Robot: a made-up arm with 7 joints.
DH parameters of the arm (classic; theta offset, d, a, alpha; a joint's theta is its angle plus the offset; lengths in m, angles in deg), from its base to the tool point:
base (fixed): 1.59 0 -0.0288 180
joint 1: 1.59 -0.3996 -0.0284 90
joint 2: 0 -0.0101 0.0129 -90
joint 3: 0 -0.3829 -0.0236 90
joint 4: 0 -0.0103 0.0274 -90
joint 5: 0 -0.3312 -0.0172 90
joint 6: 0 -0.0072 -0.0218 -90
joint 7: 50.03 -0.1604 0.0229 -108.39
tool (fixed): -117.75 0.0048 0 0
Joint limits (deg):
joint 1: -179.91..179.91
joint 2: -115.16..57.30
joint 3: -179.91..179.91
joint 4: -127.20..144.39
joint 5: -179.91..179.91
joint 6: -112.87..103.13
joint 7: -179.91..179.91
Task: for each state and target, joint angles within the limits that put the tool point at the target. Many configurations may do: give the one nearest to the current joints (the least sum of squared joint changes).
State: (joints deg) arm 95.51 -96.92 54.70 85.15 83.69 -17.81 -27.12
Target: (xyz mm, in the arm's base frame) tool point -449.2 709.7 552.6
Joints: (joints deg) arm 76.79 -94.15 57.37 42.31 79.80 -11.09 -25.97
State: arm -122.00 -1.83 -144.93 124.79 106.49 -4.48 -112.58
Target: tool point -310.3 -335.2 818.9
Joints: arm -105.13 8.45 -128.53 85.29 106.28 3.80 -110.85
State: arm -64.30 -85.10 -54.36 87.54 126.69 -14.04 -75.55
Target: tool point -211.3 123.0 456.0
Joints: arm -58.26 -81.41 -63.60 137.81 132.57 -28.33 -77.52
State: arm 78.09 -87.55 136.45 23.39 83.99 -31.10 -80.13
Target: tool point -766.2 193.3 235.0
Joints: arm 41.09 -92.39 131.07 49.47 90.16 -36.25 -81.59
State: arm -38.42 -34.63 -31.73 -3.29 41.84 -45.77 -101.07
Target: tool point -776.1 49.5 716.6
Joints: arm 1.37 -52.16 -21.50 -10.63 46.82 -62.76 -103.26
